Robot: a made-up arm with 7 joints. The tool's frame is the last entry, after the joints. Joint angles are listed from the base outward. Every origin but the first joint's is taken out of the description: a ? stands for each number. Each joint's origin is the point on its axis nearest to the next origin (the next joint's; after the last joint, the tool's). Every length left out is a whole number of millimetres.
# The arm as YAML. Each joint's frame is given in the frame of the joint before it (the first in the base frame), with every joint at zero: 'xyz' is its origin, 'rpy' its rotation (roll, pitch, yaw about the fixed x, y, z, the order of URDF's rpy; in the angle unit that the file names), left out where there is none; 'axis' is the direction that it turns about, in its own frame. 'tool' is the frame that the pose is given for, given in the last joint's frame.
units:
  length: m
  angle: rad
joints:
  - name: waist
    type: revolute
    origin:
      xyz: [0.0, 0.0, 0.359]
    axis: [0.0, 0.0, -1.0]
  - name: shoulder
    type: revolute
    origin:
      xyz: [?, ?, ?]
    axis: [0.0, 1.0, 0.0]
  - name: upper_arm
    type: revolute
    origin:
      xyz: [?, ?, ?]
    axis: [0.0, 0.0, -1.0]
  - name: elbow
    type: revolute
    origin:
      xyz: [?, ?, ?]
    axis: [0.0, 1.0, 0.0]
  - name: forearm
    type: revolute
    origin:
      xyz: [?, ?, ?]
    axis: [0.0, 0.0, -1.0]
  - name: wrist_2
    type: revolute
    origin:
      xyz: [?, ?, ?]
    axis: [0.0, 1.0, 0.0]
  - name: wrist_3
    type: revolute
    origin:
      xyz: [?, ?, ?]
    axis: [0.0, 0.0, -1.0]
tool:
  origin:
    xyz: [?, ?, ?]
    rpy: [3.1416, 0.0, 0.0]
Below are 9 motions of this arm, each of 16 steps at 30 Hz.
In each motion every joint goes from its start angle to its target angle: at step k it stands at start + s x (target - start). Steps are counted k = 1, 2, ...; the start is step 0. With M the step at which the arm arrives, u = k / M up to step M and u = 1 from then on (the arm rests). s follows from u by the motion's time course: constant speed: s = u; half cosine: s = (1 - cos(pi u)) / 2; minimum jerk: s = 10 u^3 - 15 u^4 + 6 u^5.
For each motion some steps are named. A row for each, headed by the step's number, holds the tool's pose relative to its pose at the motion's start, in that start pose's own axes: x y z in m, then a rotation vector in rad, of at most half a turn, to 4 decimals.
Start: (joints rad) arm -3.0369 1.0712 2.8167 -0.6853 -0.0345 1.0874 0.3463
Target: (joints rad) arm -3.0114 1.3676 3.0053 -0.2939 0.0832 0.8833 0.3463
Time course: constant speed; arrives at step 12
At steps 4, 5, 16:
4: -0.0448 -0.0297 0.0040 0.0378 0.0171 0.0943
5: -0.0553 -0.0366 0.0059 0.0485 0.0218 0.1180
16: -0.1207 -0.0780 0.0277 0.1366 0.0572 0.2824

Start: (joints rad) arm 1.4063 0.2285 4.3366 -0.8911 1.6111 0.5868 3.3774
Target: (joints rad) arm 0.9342 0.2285 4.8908 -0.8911 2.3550 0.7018 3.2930
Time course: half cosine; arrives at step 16
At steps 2, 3, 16:
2: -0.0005 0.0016 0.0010 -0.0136 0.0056 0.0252
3: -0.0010 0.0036 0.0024 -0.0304 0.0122 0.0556
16: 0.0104 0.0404 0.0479 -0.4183 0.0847 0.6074

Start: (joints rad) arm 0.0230 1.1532 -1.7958 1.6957 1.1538 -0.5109 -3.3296
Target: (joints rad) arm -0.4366 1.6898 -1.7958 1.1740 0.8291 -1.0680 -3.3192
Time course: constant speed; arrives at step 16
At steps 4, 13, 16:
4: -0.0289 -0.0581 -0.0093 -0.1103 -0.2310 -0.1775
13: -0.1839 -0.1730 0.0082 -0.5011 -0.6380 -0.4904
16: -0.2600 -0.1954 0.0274 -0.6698 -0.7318 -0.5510

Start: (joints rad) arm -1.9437 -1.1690 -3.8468 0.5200 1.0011 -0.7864 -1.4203
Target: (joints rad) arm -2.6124 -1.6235 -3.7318 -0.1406 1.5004 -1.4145 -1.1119
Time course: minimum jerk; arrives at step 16
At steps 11, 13, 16:
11: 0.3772 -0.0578 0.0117 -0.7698 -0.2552 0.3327
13: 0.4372 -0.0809 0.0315 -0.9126 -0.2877 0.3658
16: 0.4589 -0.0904 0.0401 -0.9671 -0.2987 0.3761

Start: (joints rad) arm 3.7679 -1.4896 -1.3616 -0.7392 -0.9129 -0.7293 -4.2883
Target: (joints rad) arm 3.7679 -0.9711 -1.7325 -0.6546 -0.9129 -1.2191 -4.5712
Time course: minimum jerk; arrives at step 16
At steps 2, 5, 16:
2: 0.0081 0.0021 -0.0028 0.0104 -0.0108 0.0020
5: 0.0901 0.0283 -0.0287 0.1228 -0.1159 0.0234
16: 0.4447 0.2683 -0.0788 0.8203 -0.4641 0.1638

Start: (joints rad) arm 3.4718 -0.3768 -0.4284 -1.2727 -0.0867 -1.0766 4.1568
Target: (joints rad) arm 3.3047 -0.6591 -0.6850 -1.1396 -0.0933 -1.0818 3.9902
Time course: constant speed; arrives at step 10
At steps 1, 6, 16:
1: -0.0136 -0.0042 -0.0146 -0.0338 0.0186 0.0059
6: -0.0789 -0.0349 -0.0830 -0.2106 0.1068 0.0232
16: -0.1266 -0.0685 -0.1317 -0.3610 0.1696 0.0216

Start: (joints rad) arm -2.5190 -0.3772 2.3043 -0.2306 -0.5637 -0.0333 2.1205
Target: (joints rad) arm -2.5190 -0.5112 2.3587 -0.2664 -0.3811 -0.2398 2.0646
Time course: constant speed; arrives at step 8
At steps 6, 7, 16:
6: 0.0678 -0.0355 0.0125 0.1002 -0.1188 0.1595
7: 0.0786 -0.0411 0.0153 0.1175 -0.1344 0.1869
16: 0.0892 -0.0466 0.0183 0.1350 -0.1488 0.2146

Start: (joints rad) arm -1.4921 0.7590 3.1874 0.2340 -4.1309 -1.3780 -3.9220
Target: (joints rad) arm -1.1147 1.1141 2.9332 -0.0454 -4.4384 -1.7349 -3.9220
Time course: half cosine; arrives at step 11
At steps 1, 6, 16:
1: 0.0076 -0.0064 0.0013 -0.0023 -0.0079 0.0124
6: 0.2480 -0.1384 0.0157 -0.0058 -0.2588 0.3792
16: 0.4615 -0.1746 0.0069 0.0661 -0.4938 0.6896

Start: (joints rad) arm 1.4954 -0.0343 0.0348 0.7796 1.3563 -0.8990 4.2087
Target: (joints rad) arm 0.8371 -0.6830 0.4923 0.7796 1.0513 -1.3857 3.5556
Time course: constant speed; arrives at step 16
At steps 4, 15, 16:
4: -0.0763 -0.1154 0.0323 -0.2524 0.0701 -0.1156
15: -0.2487 -0.2754 0.3322 -0.9390 0.2046 -0.3628
16: -0.2570 -0.2743 0.3697 -0.9986 0.2142 -0.3774

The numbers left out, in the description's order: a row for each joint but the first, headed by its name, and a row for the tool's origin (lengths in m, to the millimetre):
shoulder: 0.0 -0.012 0.0
upper_arm: 0.0 0.0 0.461
elbow: 0.0 -0.016 0.0
forearm: 0.0 0.0 0.396
wrist_2: 0.0 0.0 0.0
wrist_3: 0.0 0.0 0.073
tool: 0.0 0.0 0.0

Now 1 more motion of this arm.
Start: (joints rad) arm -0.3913 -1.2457 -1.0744 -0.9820 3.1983 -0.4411 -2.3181
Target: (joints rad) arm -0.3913 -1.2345 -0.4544 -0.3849 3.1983 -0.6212 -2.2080
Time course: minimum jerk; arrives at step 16
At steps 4, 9, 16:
4: 0.0016 -0.0357 -0.0092 -0.0798 -0.0283 0.0697
9: 0.0551 -0.1954 -0.0209 -0.4331 -0.2060 0.4460
16: 0.1372 -0.2741 -0.0017 -0.6456 -0.3825 0.7510

